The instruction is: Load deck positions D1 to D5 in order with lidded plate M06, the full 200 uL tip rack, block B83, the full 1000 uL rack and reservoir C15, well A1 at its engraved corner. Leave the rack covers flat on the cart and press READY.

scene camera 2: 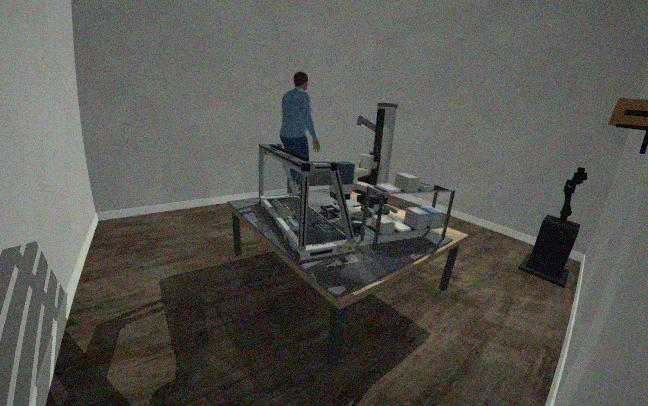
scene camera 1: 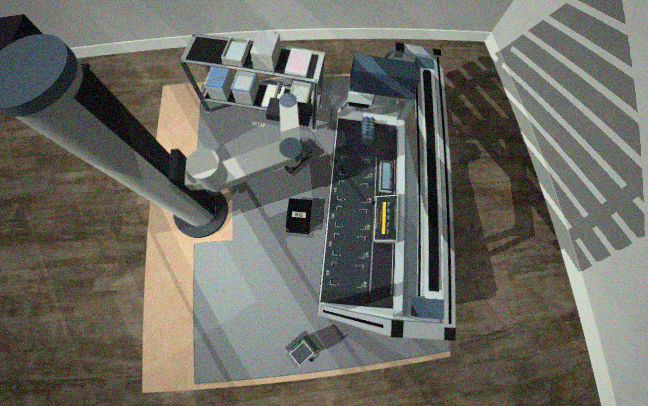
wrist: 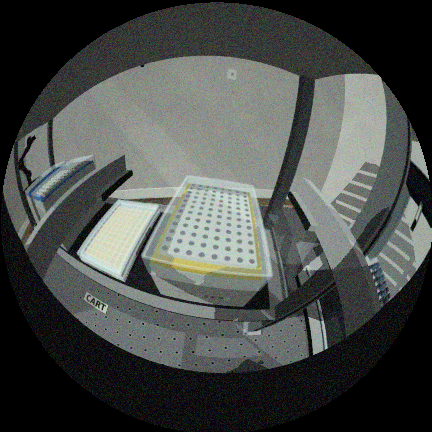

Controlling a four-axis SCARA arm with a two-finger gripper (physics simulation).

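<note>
My gripper (wrist: 208, 168) is open, its fingers on either side of a covered, yellow-rimmed tip rack (wrist: 212, 225) (scene camera 1: 300, 91) on the cart's lower shelf, with nothing held. A cream-topped plate (wrist: 119, 239) lies left of that rack. Blue-rimmed racks (scene camera 1: 218, 80) (wrist: 60, 177) stand farther left. On the cart's upper shelf are a pale open-topped box (scene camera 1: 236, 51), a tall white block (scene camera 1: 265, 50) and a pink-topped plate (scene camera 1: 300, 62); their labels cannot be read. The dark deck (scene camera 1: 347, 250) shows corner marks. The arm hides the gripper's fingertips in scene camera 1.
The cart's corner post (wrist: 292, 145) rises just behind and right of the rack. A black labelled box (scene camera 1: 299, 222) is between arm and deck. A small screen unit (scene camera 1: 301, 351) stands at the near end. A person (scene camera 2: 297, 115) stands beyond the deck frame (scene camera 2: 302, 210).
</note>
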